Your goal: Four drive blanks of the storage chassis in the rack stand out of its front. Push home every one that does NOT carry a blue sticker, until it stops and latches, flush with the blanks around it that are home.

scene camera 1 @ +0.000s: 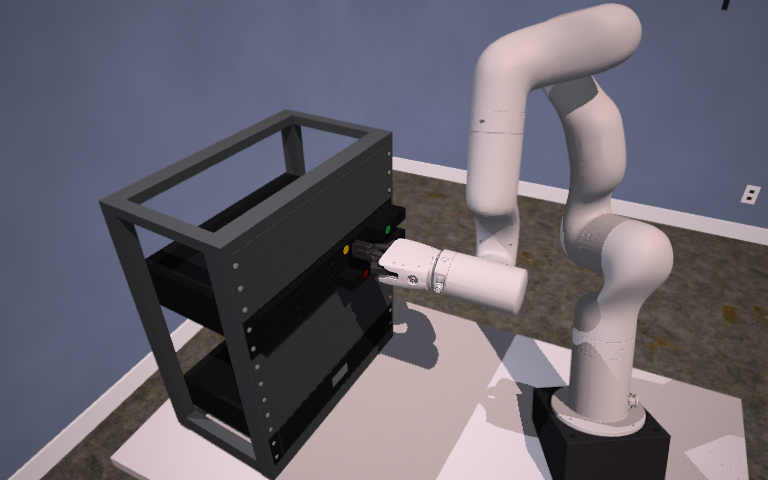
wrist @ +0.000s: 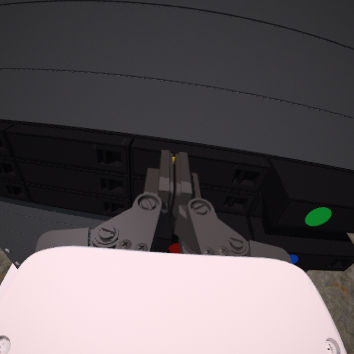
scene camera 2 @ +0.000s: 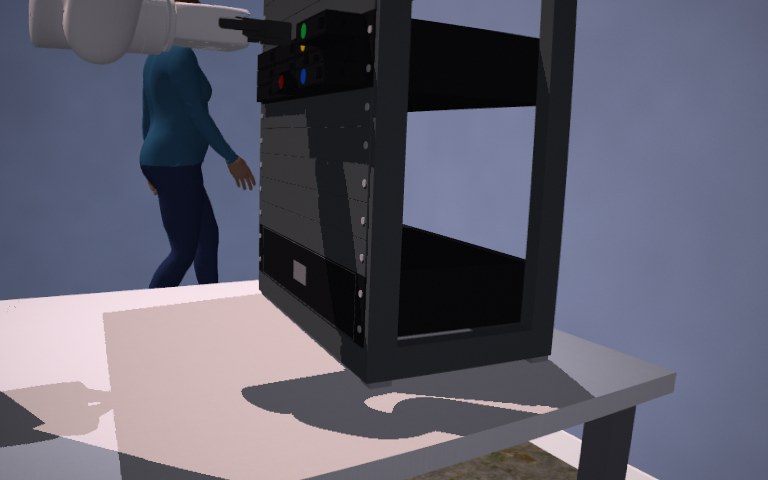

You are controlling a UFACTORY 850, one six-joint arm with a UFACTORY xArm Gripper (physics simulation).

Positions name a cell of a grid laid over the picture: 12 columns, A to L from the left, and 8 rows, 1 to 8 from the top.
Note:
In view: my gripper (scene camera 1: F5) and a rack (scene camera 2: F5).
The rack shows as well in scene camera 1 (scene camera 1: E5) and in the wrist view (wrist: C2). My gripper is seen too in the wrist view (wrist: F4).

